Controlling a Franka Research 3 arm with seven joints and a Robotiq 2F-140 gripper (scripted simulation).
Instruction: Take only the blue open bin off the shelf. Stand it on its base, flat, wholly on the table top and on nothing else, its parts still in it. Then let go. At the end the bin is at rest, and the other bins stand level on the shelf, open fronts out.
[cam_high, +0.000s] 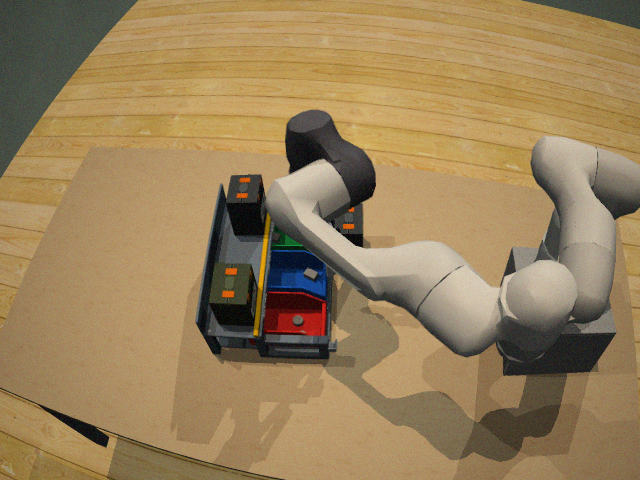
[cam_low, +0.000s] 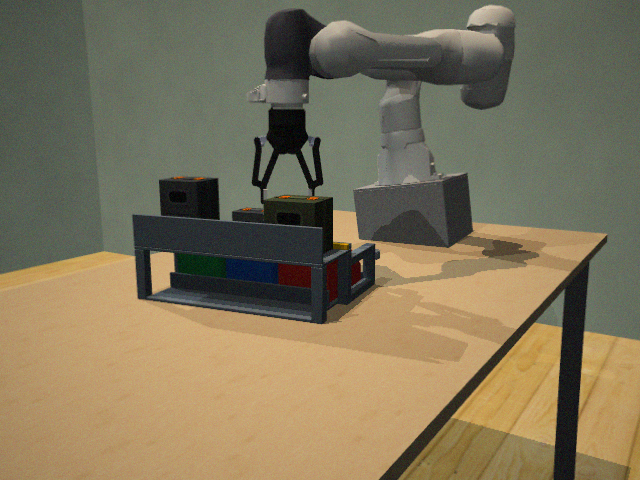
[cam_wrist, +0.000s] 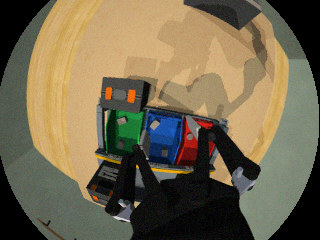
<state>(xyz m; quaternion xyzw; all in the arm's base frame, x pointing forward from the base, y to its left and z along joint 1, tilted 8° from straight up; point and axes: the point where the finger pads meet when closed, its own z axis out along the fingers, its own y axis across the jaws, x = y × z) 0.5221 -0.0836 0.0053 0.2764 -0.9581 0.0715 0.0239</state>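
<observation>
Right now my hand is 11 cm above the blue open bin and 8 cm short of it. From my hand the other things lie so: yellow bar: 13 cm ahead, 4 cm below, 1 cm to the left; red bin: 12 cm to the left, 11 cm below, 7 cm ahead; green bin: 11 cm to the right, 11 cm below, 8 cm ahead.
</observation>
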